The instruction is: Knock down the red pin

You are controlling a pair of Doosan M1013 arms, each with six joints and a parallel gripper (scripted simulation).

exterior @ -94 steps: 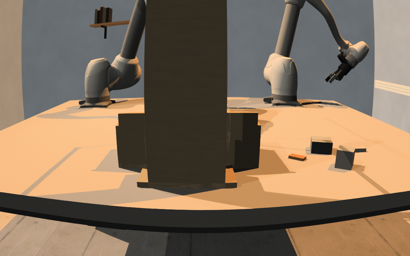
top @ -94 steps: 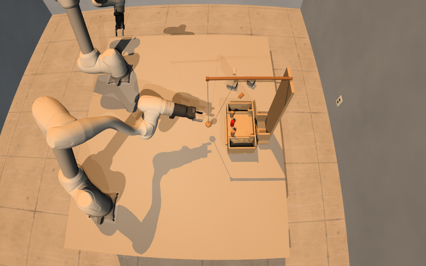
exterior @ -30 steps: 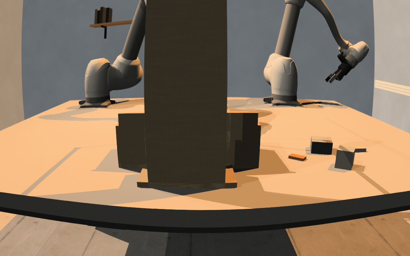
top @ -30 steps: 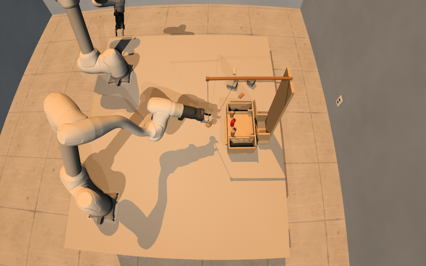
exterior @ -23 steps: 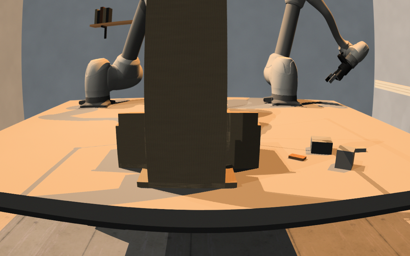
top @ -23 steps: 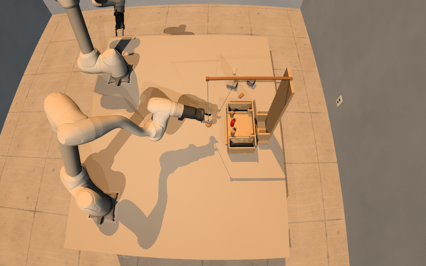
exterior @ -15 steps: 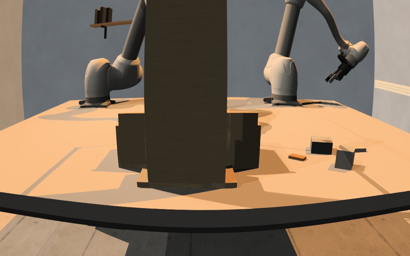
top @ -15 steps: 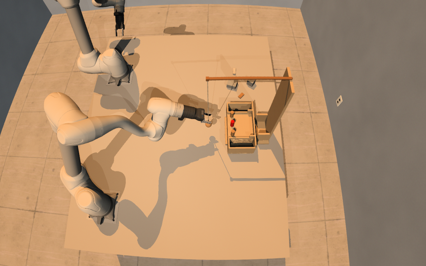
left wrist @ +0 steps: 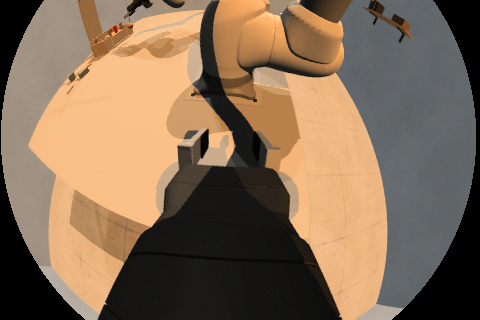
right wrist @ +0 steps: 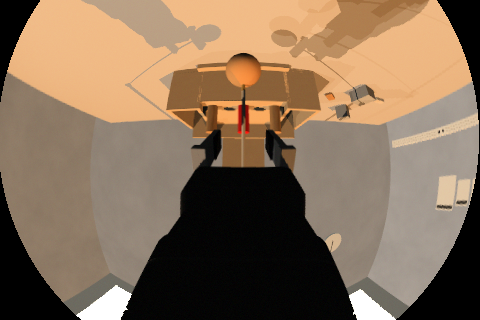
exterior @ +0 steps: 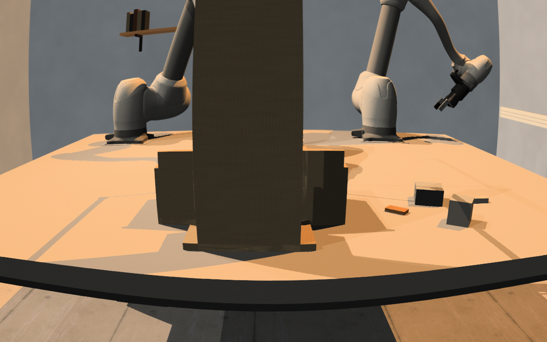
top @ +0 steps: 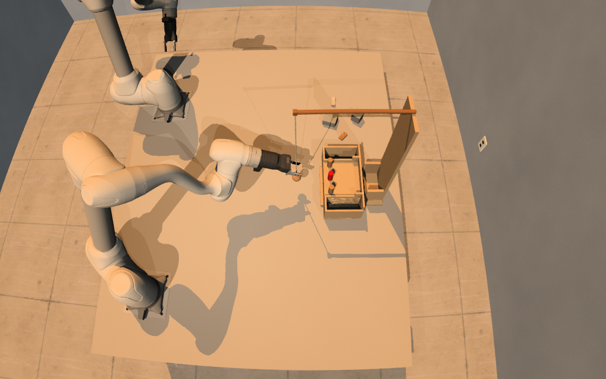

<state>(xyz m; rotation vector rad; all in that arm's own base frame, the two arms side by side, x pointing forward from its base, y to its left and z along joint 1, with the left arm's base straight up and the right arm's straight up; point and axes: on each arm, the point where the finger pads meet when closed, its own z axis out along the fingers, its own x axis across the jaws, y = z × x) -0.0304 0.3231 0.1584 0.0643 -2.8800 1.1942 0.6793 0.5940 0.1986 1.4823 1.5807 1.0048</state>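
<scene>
My right hand is 8 cm above the orange ball. The rest, counted from my right hand: red pin (16 cm ahead, 8 cm below); pale block (53 cm to the left, 22 cm ahead, 19 cm below).
</scene>
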